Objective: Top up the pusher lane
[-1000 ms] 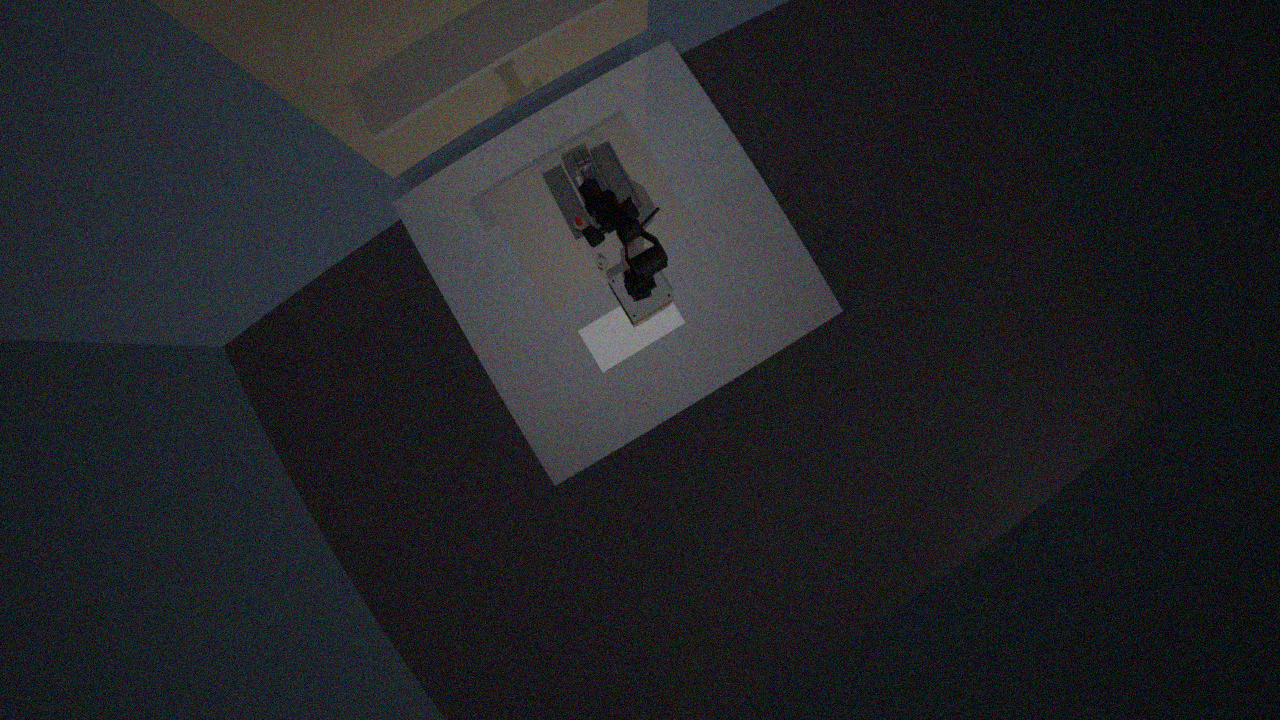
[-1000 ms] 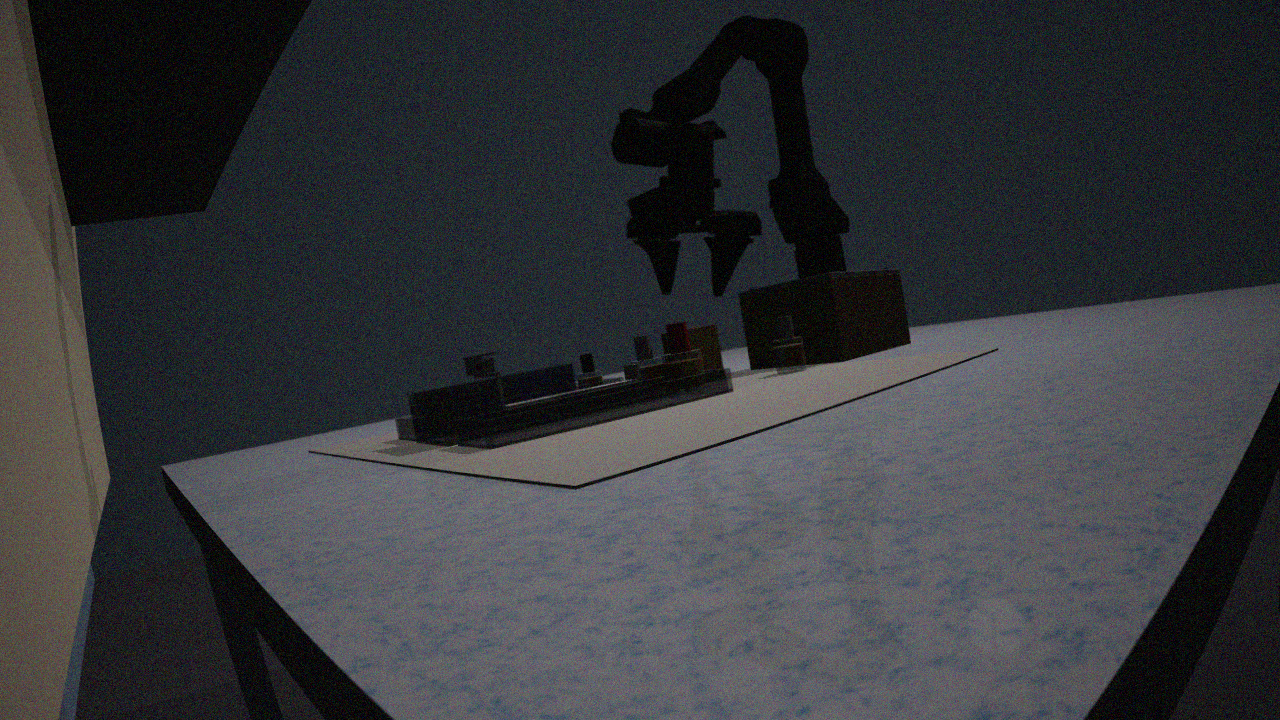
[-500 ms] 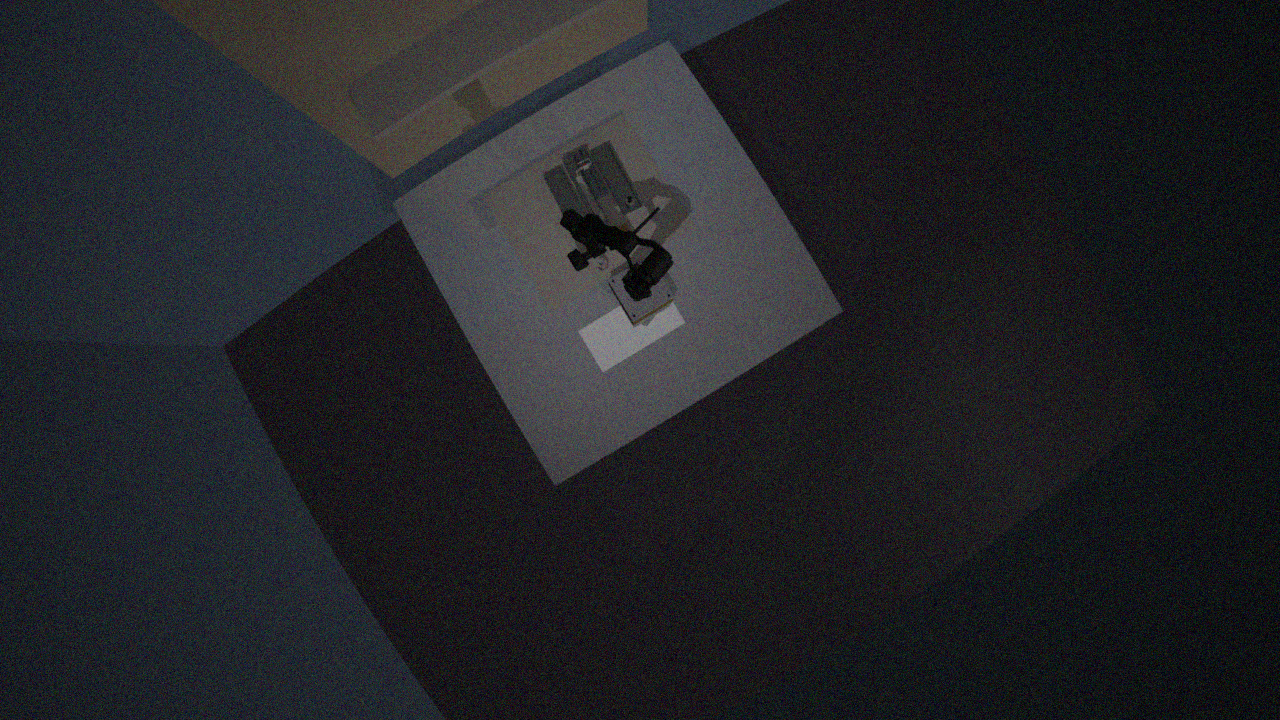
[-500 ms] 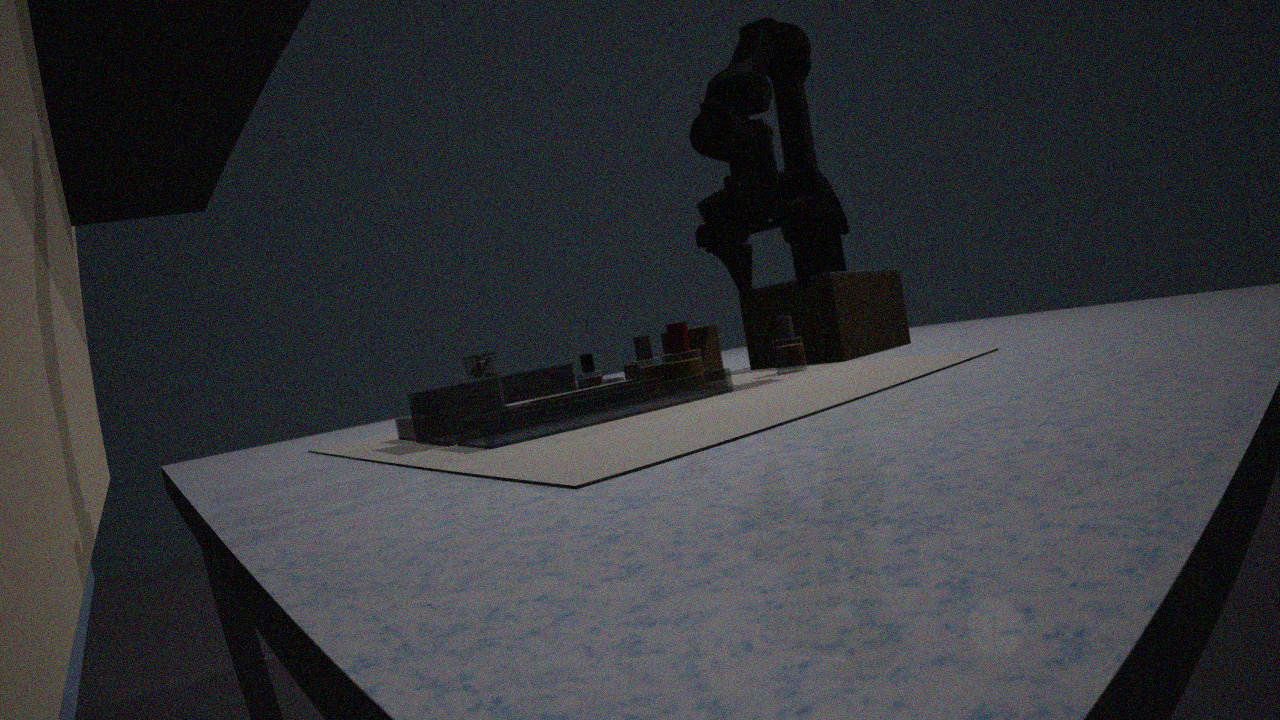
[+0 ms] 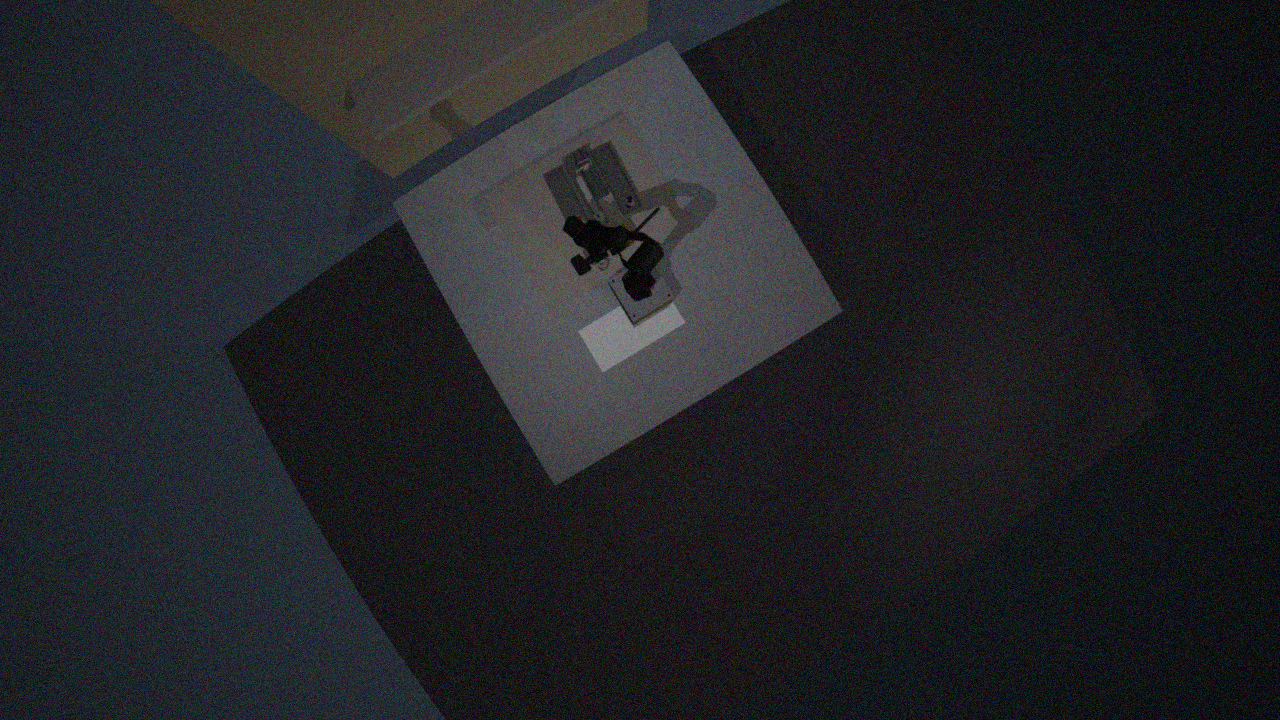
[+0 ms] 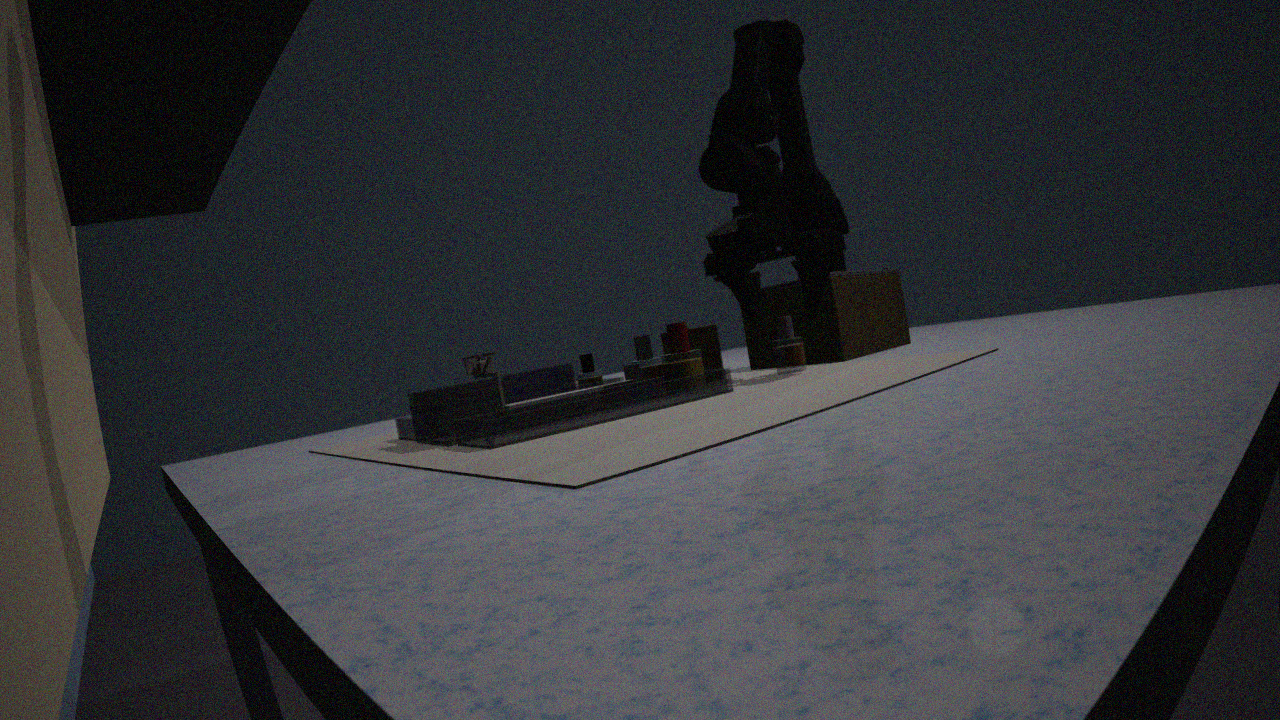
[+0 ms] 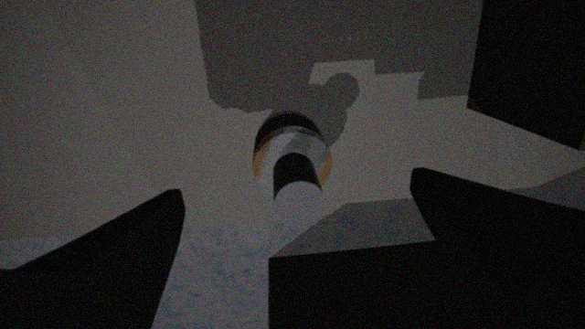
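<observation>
My gripper tip is 230 mm short of the pale mat, 10 mm to the left of it and 60 mm above it. Also, from my gripper tip: thin dark rod: 100 mm ahead, 210 mm to the right, 50 mm below; pusher lane: 320 mm ahead, 50 mm to the right, 40 mm below; pale pusher plate: 280 mm ahead, 60 mm to the right, 10 mm below.
</observation>
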